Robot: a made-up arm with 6 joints.
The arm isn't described. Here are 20 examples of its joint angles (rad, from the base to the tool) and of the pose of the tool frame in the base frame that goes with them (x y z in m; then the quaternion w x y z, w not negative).
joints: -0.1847 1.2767 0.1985 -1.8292 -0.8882 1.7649
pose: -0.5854 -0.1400 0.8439 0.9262 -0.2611 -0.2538 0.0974
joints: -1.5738 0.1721 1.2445 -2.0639 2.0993 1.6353
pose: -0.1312 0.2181 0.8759 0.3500 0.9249 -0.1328 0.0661
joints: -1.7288 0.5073 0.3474 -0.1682 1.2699 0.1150
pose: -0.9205 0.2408 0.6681 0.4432 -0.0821 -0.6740 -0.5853
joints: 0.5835 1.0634 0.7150 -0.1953 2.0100 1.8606
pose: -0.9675 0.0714 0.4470 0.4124 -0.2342 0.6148 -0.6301
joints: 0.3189 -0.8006 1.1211 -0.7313 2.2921 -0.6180
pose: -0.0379 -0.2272 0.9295 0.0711 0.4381 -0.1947 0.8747
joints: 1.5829 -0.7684 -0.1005 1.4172 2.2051 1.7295
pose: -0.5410 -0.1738 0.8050 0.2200 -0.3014 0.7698 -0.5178
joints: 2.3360 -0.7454 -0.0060 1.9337 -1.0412 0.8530
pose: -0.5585 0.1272 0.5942 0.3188 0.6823 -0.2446 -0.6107
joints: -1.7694 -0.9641 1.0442 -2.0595 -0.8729 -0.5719
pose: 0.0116 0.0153 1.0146 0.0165 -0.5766 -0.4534 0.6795
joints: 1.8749 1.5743 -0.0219 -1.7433 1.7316 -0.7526
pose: -0.7152 0.0955 0.7265 0.1216 -0.4446 -0.5823 0.6697
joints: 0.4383 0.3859 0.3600 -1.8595 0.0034 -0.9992
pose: -0.2367 -0.2255 0.9474 0.1781 0.2441 0.8916 -0.3371
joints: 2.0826 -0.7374 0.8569 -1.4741 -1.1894 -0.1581
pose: 0.0023 0.1095 0.2968 0.4107 -0.3151 -0.4984 -0.6954
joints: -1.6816 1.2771 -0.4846 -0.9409 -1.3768 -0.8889
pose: -0.9338 0.0248 0.6499 0.7253 -0.4713 0.3385 -0.3703
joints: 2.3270 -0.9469 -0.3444 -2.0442 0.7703 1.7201
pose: 0.2492 0.0768 0.9367 0.6724 -0.2732 -0.4080 0.5538
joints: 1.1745 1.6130 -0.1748 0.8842 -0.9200 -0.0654
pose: -0.4668 0.7600 0.2769 0.3805 0.4207 -0.7598 -0.3177
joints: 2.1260 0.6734 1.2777 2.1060 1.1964 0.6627
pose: -0.4400 -0.0631 1.0683 0.8485 0.0623 -0.4679 0.2392
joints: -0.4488 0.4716 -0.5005 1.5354 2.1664 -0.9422
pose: -0.7061 -0.0909 0.4376 0.1165 0.9489 -0.2900 0.0435
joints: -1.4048 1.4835 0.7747 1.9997 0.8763 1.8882
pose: -0.2776 -0.2628 0.2281 0.3826 0.6162 -0.3541 -0.5904
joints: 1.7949 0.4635 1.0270 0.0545 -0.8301 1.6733
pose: -0.9352 0.1998 0.4901 0.3255 0.6673 0.0898 -0.6639
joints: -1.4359 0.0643 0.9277 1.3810 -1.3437 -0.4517
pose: -0.7418 -0.0201 0.4639 0.9213 -0.2152 -0.2560 0.1985
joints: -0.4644 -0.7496 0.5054 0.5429 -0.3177 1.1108
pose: -0.4844 0.3379 1.1212 0.7317 -0.4146 -0.1730 -0.5127
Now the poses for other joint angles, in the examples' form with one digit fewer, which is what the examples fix.
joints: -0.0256 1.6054 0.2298 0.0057 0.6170 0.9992
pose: -0.820 0.016 -0.062 0.440 0.396 -0.416 -0.689
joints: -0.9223 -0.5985 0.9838 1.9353 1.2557 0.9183
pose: -0.380 0.323 0.343 0.105 -0.288 0.580 0.754
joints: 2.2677 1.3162 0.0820 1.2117 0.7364 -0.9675
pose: -0.494 0.532 1.224 0.685 -0.473 0.499 0.242
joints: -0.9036 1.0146 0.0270 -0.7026 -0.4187 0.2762
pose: -0.980 -0.011 0.790 0.929 -0.244 -0.166 -0.225
